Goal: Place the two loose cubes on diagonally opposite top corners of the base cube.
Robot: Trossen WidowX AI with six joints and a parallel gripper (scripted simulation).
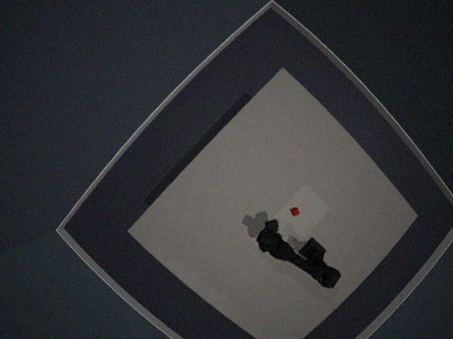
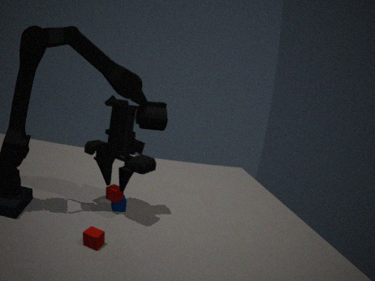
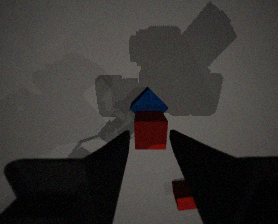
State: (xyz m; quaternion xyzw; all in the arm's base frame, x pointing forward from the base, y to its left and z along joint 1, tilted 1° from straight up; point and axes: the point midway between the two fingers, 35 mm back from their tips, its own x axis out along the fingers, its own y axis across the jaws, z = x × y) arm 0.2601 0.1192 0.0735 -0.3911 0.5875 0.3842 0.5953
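The blue cube lies 5 cm below my gripper tip, 2 cm to the left of it and 1 cm ahead of it.
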